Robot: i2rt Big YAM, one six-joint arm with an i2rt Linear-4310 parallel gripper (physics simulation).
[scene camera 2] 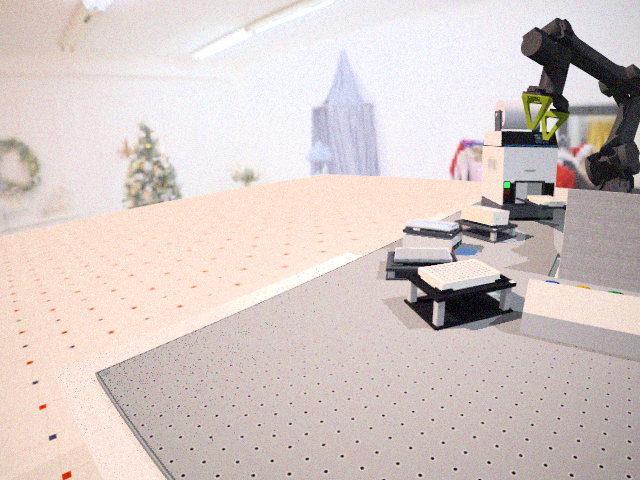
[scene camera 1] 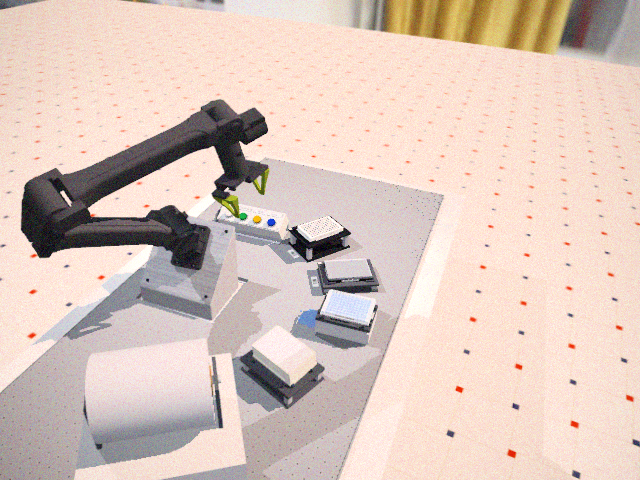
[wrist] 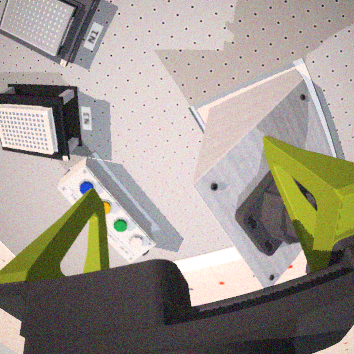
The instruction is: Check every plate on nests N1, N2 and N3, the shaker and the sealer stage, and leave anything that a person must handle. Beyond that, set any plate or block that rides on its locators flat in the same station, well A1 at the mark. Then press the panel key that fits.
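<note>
My gripper [scene camera 1: 250,205] [scene camera 2: 540,134] [wrist: 178,171] is open and empty, above the key panel [scene camera 1: 253,229] [scene camera 2: 578,307]. In the wrist view the left finger overlaps the panel near the blue key [wrist: 86,188] and yellow key [wrist: 106,207]; the green key [wrist: 120,225] and white key [wrist: 136,242] show too. A white plate [scene camera 1: 320,228] [scene camera 2: 460,273] [wrist: 27,129] is on the tall black nest. A grey plate [scene camera 1: 347,269] [scene camera 2: 422,255] [wrist: 40,22] is on the low dark nest. A pale blue plate [scene camera 1: 348,306] [scene camera 2: 433,225] tops a white-sided station. Exact seating is too small to judge.
A thick cream block or plate [scene camera 1: 284,353] [scene camera 2: 484,215] sits on a dark stand. The sealer [scene camera 1: 149,392] [scene camera 2: 519,165] stands beyond it, with a pale plate [scene camera 2: 546,200] at its front. The arm's metal pedestal [scene camera 1: 180,284] [wrist: 225,210] stands beside the panel.
</note>
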